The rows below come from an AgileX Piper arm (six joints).
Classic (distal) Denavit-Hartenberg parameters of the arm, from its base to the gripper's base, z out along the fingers. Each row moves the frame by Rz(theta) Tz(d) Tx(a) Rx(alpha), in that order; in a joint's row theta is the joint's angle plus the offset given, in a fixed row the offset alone. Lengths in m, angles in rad.
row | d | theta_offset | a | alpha
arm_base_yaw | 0.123 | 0 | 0 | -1.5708
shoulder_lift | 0 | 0.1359 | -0.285 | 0
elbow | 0 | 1.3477 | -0.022 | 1.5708
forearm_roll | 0.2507 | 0 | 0 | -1.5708
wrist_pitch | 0 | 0 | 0 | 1.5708
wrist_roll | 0.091 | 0 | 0 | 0
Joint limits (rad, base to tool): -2.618..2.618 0..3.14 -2.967..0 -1.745..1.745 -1.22..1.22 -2.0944..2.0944
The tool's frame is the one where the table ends.
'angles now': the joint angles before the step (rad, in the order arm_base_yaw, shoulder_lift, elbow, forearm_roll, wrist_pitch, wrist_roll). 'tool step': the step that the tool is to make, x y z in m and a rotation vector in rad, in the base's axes. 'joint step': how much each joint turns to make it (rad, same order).
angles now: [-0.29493 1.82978 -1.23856 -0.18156 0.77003 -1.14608]
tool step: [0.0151 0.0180 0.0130 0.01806 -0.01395 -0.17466]
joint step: [0.06944 0.02063 -0.08654 -0.05002 0.09882 0.26269]
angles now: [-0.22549 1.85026 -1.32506 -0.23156 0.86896 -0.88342]
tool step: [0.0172 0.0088 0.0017 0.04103 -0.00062 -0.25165]
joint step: [0.03902 0.06439 -0.10853 -0.01945 0.11057 0.28816]
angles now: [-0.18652 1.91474 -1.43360 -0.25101 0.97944 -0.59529]
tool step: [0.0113 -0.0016 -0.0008 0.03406 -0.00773 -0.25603]
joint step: [0.00428 0.05616 -0.08786 -0.00225 0.08681 0.25096]
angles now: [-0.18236 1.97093 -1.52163 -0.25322 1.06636 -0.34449]
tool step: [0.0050 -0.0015 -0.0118 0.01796 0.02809 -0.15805]
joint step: [0.00010 0.05038 -0.03563 -0.00086 0.05160 0.15130]
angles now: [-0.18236 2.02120 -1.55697 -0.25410 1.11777 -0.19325]
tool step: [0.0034 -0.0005 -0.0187 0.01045 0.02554 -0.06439]
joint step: [0.00003 0.04573 0.00007 0.00092 -0.00383 0.06682]
